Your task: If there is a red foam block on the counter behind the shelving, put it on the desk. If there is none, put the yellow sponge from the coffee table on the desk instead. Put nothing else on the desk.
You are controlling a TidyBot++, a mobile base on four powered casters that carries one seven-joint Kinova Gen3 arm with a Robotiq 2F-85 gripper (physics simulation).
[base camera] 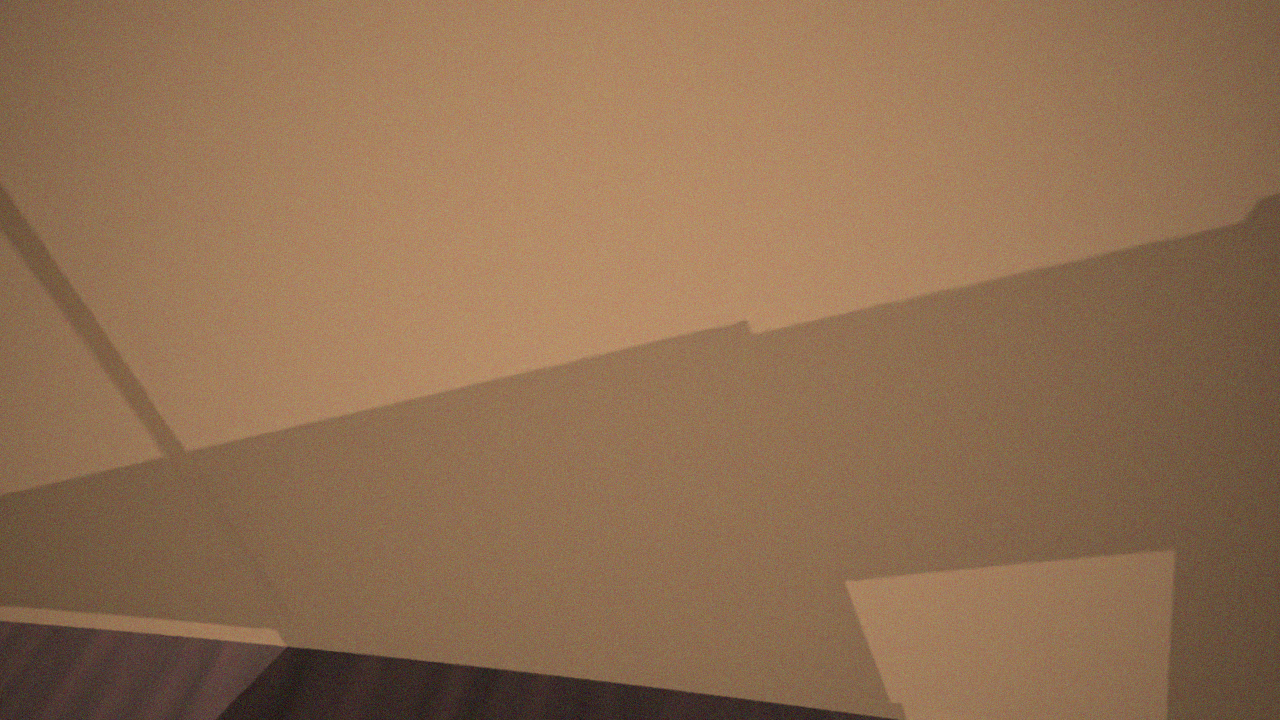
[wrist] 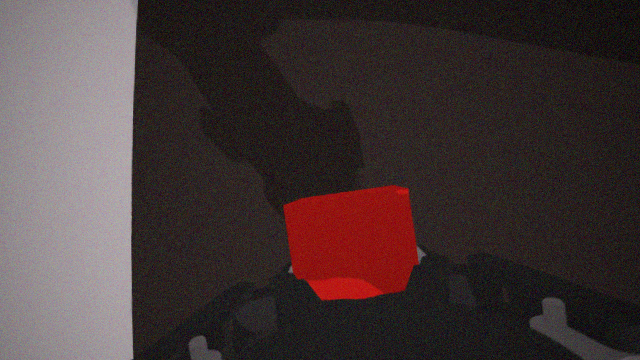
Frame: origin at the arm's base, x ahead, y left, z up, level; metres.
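Seen in the pictures: gripper, fingertip midpoint: (wrist: 355,261).
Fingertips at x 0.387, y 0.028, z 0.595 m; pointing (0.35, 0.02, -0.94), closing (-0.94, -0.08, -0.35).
A point is followed by its place in that frame.
A red foam block (wrist: 350,235) {y 0.001, x 0.375, z 0.634 m} shows in the wrist view, a little below the middle. My gripper (wrist: 355,261) {y 0.028, x 0.387, z 0.595 m} is shut on it, with a fingertip at each side of the block. A dark surface with the arm's shadow on it lies beyond the block. I cannot tell how far the block is from that surface, or whether the surface is the desk. The counter, the shelving, the coffee table and the yellow sponge do not show in either view.
In the wrist view a pale, light grey surface (wrist: 65,180) {y -0.045, x 0.788, z 0.592 m} with a straight edge runs down the left side. In the base camera view a tan wall (base camera: 626,179) {y 0.004, x 0.196, z -0.099 m} with slanting shadows fills most of the picture, above a strip of dark brown floor (base camera: 402,687) {y 0.103, x 0.259, z -0.396 m}.
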